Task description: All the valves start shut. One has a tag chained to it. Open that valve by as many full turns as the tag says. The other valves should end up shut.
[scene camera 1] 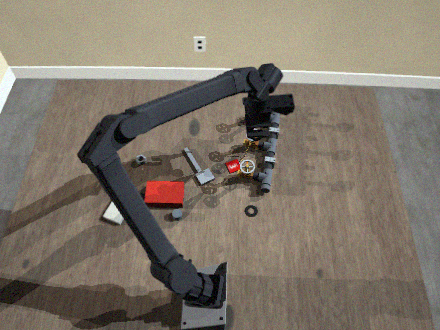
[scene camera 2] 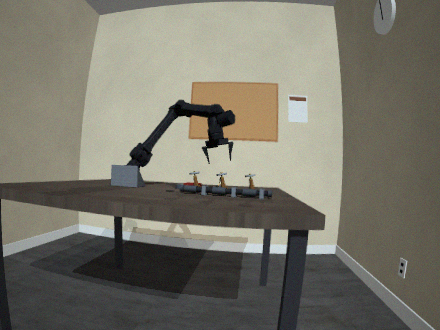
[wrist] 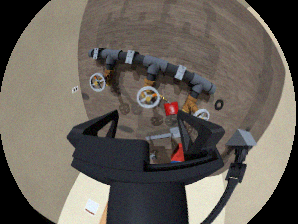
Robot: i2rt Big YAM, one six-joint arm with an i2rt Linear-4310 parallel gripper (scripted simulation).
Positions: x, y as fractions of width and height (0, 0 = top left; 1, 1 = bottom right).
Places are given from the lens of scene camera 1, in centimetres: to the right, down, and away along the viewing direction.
red block (scene camera 1: 0.36, 0.59): -20, 9, 122
